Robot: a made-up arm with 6 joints.
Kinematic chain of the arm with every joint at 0, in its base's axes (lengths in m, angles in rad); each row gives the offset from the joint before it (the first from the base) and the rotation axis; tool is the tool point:
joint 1: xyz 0 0 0.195 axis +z
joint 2: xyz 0 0.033 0 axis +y
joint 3: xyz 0 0 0.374 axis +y
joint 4: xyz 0 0 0.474 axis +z
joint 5: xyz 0 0 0 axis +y
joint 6: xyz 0 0 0.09 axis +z
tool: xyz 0 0 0
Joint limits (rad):
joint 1: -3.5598..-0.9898
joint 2: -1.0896..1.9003
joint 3: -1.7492..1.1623
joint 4: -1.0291..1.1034
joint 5: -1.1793..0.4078
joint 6: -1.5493..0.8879
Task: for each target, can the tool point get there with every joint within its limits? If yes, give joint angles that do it. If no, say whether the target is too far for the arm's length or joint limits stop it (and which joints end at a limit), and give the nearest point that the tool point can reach.
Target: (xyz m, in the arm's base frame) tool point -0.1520 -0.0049 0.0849
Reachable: no: joint limits stop it (at a limit: joint 1, joint 2, joint 3, joint 5) | nearest point -0.2297 0.3422 -0.1393 | short by 0.420 m
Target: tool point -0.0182 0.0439 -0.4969
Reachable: no: joint limits stop it (at a limit: joint 1, joint 2, joint 3, joint 5) | nearest point -0.3423 0.1230 -0.4837 | short by 0.334 m
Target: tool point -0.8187 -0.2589 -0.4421
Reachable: no: too far | nearest point -0.7138 -0.2257 -0.3296 | short by 0.157 m
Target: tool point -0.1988 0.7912 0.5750
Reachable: yes | joints -1.2972 -0.8094 -0.4829 0.3158 -0.3899 -1.1259
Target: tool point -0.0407 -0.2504 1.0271
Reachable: yes | joints -1.7488 0.6230 -0.4268 0.3985 -0.9665 0.6097
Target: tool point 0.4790 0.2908 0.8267
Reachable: yes | joints -2.4766 -0.2202 -0.7508 -0.6142 -0.7078 -0.8021
